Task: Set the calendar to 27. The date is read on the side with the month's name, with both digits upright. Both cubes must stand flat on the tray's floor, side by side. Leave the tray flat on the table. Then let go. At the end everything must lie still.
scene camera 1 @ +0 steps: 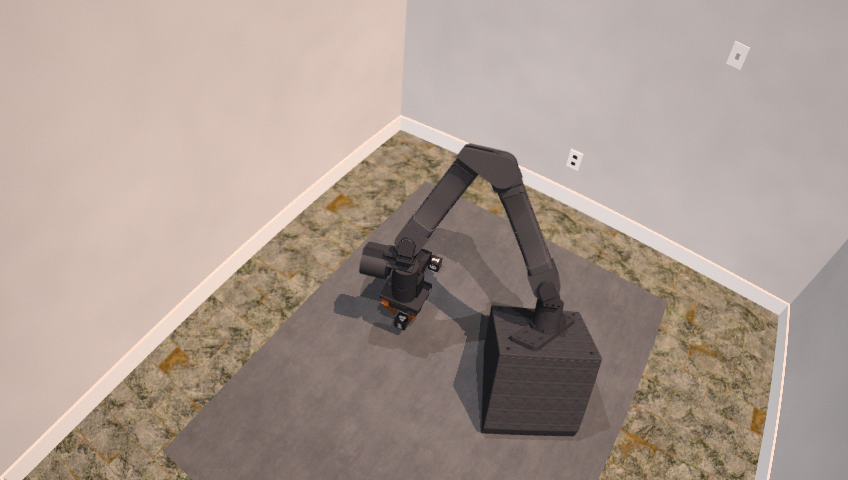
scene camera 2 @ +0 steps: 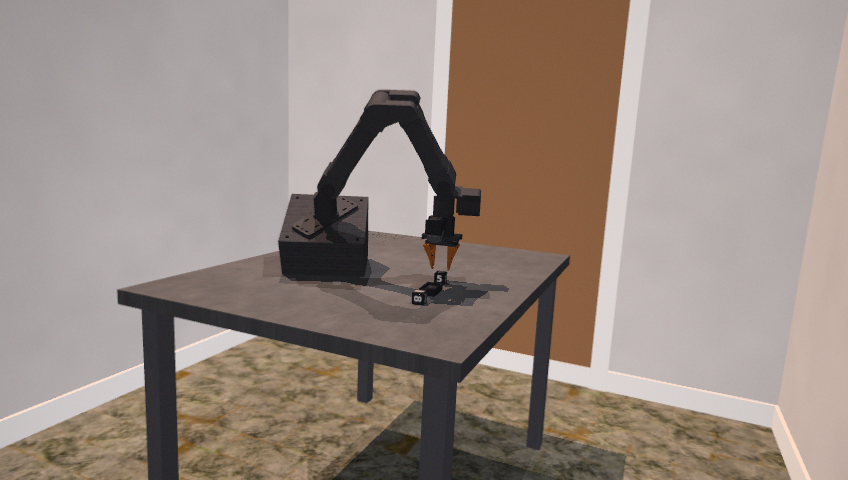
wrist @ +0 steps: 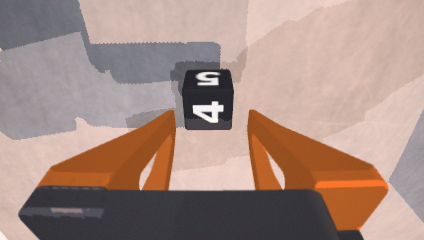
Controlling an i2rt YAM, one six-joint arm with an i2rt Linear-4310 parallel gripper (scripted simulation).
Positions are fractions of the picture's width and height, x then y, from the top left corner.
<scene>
In view: my gripper (wrist: 0.50,0.50) and a black cube (wrist: 0.49,0.40).
</scene>
